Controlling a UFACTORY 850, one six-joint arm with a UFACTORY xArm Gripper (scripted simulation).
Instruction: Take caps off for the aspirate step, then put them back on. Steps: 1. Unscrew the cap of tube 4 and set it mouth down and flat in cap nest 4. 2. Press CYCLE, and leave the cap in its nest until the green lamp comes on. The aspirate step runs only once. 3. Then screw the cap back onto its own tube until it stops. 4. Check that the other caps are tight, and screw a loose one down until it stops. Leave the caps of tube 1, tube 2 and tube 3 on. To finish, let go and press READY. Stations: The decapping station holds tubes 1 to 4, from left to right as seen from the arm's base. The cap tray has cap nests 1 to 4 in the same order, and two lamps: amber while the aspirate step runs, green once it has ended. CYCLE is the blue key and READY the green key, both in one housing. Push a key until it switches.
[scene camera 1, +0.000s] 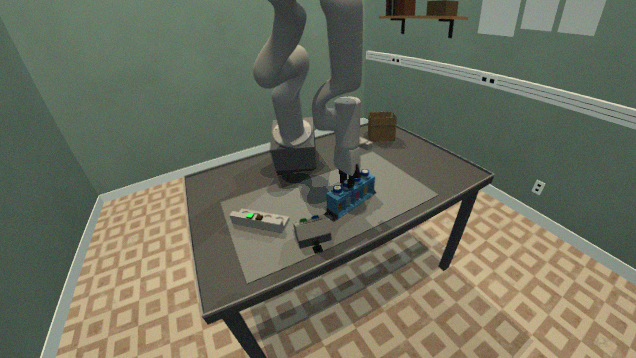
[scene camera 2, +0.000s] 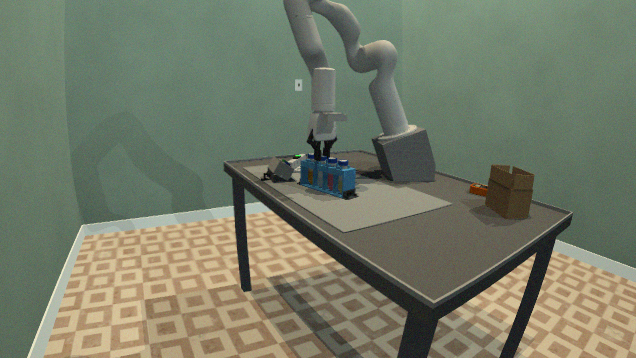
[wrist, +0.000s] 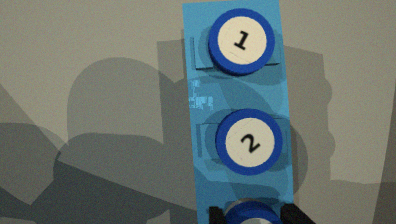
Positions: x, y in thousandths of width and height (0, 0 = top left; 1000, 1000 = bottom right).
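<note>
A cardboard box (scene camera 2: 807, 563) is visible, likewise in scene camera 1 (scene camera 1: 600, 356); in the wrist view the box is out of frame. My gripper (scene camera 2: 507, 446) is visible as well, including in scene camera 1 (scene camera 1: 546, 515).
</note>
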